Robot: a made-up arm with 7 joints.
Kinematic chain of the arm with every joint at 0, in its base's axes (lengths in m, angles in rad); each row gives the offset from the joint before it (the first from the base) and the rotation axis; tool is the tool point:
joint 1: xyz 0 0 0.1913 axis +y
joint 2: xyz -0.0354 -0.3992 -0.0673 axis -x
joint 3: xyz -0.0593 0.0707 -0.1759 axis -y
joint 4: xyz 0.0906 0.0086 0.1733 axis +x
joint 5: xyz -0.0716 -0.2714 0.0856 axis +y
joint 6: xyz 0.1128 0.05 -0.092 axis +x
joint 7: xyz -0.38 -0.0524 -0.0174 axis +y
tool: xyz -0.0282 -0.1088 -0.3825
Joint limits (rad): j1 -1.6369..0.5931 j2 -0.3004..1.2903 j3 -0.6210..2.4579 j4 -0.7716..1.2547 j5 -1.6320..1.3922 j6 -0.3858..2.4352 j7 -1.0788..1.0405
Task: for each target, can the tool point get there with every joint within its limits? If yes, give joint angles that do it. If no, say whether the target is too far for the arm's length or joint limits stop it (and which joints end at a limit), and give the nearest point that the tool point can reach.
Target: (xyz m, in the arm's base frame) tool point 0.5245 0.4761 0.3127
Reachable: no: joint limits stop it (at a limit: joint 1, joint 2, joint 3, joint 4, joint 7) | nearest point 0.4590 0.2510 0.2666 | short by 0.239 m
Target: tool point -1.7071 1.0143 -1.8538
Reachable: no: too far | nearest point -0.7354 0.1320 -0.6898 | short by 1.754 m
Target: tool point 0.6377 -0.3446 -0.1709
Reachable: yes | joints -1.3472 -0.1628 -0.3816 0.4354 -0.7848 -0.0135 0.2902
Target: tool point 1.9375 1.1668 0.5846
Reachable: no: too far | nearest point 0.9968 0.1942 0.1052 | short by 1.436 m
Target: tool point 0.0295 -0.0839 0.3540
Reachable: yes | joints -0.8359 -0.1120 2.1478 0.7462 -0.8896 0.5366 0.3918
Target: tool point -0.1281 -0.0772 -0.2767
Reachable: yes | joints -1.1595 0.8691 0.3144 0.2007 0.7661 2.1449 0.1218
